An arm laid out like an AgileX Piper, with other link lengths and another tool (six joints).
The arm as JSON. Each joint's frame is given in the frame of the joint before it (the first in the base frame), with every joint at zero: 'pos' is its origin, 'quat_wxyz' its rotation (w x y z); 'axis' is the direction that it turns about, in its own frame. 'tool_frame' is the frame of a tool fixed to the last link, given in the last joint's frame.
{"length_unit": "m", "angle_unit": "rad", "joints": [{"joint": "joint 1", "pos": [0.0, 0.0, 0.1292], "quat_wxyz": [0.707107, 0.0, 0.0, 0.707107], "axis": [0.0, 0.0, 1.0]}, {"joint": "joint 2", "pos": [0.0, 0.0, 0.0], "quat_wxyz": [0.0, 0.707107, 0.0, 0.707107], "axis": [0.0, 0.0, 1.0]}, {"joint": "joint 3", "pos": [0.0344, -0.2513, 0.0], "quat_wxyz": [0.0, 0.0, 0.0, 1.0], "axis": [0.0, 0.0, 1.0]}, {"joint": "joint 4", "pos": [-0.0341, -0.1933, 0.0], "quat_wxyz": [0.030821, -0.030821, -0.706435, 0.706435], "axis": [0.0, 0.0, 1.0]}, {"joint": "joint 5", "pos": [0.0, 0.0, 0.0], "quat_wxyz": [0.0, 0.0, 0.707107, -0.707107], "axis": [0.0, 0.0, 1.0]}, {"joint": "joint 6", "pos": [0.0, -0.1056, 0.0], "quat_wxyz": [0.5, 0.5, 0.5, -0.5], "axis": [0.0, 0.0, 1.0]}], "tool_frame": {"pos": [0.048, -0.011, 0.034], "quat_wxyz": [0.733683, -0.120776, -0.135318, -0.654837]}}
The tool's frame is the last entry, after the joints.
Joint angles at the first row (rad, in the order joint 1, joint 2, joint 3, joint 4, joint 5, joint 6):
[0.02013, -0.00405, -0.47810, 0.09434, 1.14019, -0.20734]
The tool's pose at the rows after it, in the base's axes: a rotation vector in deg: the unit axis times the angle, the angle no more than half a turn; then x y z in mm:
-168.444 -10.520 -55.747 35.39 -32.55 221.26
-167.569 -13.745 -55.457 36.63 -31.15 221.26
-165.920 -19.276 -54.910 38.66 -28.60 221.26
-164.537 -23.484 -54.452 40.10 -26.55 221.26
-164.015 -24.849 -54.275 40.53 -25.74 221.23
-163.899 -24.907 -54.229 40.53 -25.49 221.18
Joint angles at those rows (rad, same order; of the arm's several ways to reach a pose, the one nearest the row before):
[0.02331, -0.00407, -0.47810, 0.09437, 1.14021, -0.20737]
[0.06226, -0.00407, -0.47810, 0.09435, 1.14021, -0.20736]
[0.12987, -0.00403, -0.47808, 0.09437, 1.14015, -0.20739]
[0.18216, -0.00404, -0.47808, 0.09431, 1.14016, -0.20732]
[0.19902, -0.00407, -0.47809, 0.09536, 1.14020, -0.20738]
[0.19948, -0.00405, -0.47810, 0.09725, 1.14019, -0.20731]

